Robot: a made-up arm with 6 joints.
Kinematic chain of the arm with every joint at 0, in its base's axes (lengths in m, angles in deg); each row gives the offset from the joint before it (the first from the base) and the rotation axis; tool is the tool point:
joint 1: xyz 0 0 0.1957 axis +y
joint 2: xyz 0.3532 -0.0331 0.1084 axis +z
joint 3: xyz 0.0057 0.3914 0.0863 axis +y
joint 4: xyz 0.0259 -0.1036 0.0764 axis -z
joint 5: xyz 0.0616 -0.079 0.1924 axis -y
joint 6: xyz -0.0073 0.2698 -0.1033 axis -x
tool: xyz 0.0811 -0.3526 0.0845
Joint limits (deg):
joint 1: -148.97..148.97
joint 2: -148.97..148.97
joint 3: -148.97..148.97
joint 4: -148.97..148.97
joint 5: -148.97..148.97
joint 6: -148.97..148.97
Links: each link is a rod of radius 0.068 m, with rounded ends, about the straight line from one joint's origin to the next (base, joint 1, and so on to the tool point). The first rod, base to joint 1, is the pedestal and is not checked.
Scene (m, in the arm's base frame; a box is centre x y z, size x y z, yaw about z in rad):
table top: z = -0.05
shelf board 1: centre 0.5 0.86 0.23 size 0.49 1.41 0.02 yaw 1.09
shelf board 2: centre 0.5 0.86 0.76 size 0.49 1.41 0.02 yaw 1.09
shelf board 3: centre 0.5 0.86 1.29 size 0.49 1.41 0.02 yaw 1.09
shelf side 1: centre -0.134 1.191 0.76 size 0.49 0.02 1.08 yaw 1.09
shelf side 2: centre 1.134 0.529 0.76 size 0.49 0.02 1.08 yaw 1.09
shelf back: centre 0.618 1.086 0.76 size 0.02 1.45 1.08 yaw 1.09
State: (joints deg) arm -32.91 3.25 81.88 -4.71 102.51 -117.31
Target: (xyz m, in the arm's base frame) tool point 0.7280 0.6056 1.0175
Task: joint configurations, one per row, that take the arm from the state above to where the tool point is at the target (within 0.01 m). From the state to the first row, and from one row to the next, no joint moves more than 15 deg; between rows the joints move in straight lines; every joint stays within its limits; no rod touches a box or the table.
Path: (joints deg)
1: -44.95 4.41 87.28 7.39 90.32 -105.45
2: -56.99 5.57 92.68 19.49 78.14 -93.59
3: -62.86 -2.00 83.12 12.88 88.18 -97.56
4: -68.74 -9.58 73.57 6.27 98.23 -101.53
5: -54.44 -9.32 69.61 -6.48 109.12 -115.24
6: -40.13 -9.06 65.65 -19.23 120.00 -128.95

